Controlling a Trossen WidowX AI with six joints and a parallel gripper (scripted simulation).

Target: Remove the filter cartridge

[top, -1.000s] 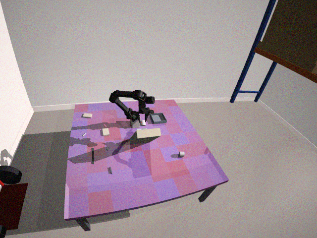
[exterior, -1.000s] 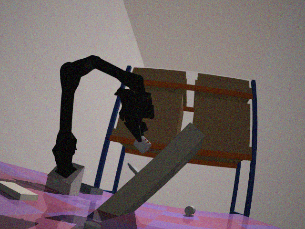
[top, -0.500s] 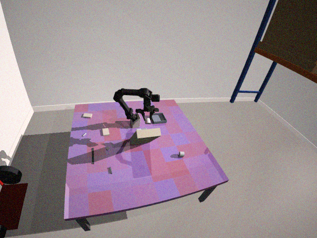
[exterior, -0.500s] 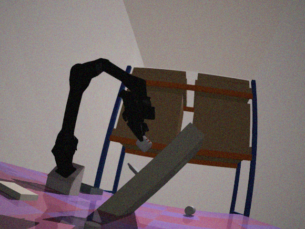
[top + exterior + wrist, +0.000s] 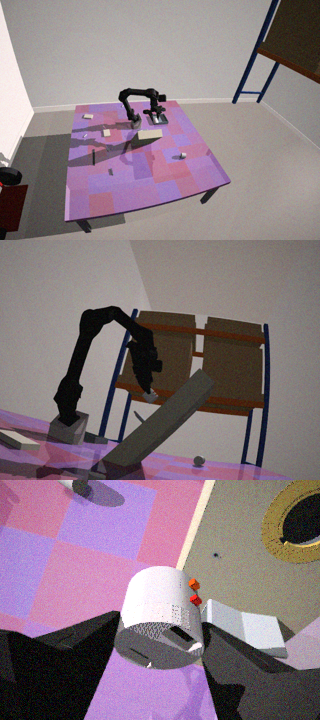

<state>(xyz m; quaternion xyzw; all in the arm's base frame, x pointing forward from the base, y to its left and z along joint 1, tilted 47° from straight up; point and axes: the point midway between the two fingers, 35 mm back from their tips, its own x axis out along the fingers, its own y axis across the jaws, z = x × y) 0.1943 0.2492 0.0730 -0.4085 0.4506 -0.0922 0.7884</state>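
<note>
Now: the grey tray 320 mm behind my gripper tip, 240 mm below it and 150 mm to the left of it. From my gripper tip the other things lie so: sloped service panel (110 mm below, 90 mm to the right, 90 mm ahead); white round filter cartridge (right at my gripper tip).
</note>
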